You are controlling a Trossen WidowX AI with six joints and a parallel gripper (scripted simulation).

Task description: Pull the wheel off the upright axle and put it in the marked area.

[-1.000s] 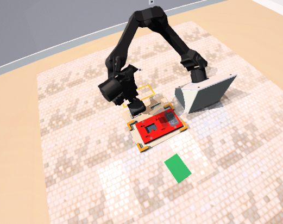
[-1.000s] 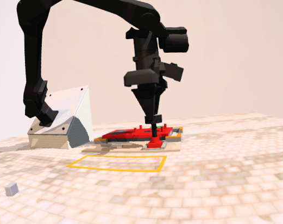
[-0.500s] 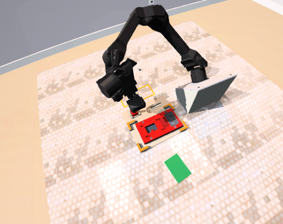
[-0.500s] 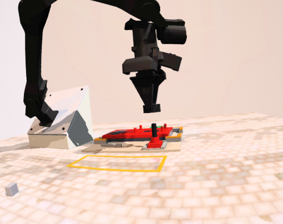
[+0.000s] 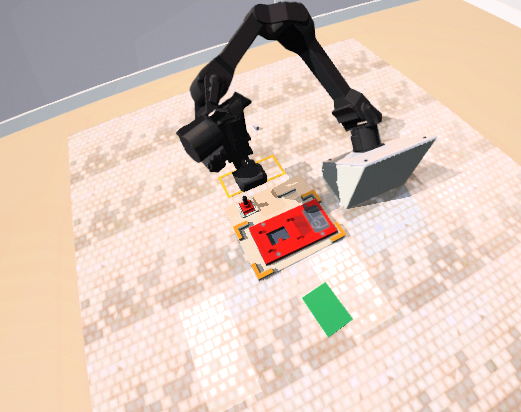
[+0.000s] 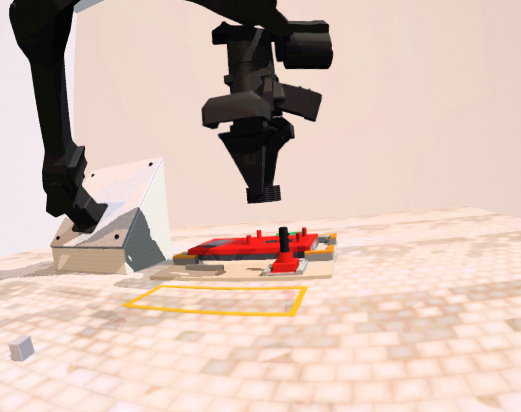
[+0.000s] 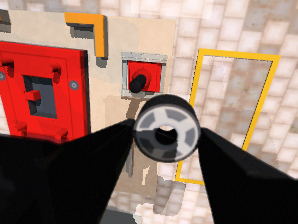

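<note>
Right now the axle is 70 mm below my gripper tip, 30 mm to the left of it and 10 mm ahead of it. The rest, counted from my gripper tip: wheel: right at my gripper tip; green patch: 350 mm to the left, 100 mm below, 80 mm behind; small grey cube: 260 mm to the right, 110 mm behind, 100 mm below.
</note>
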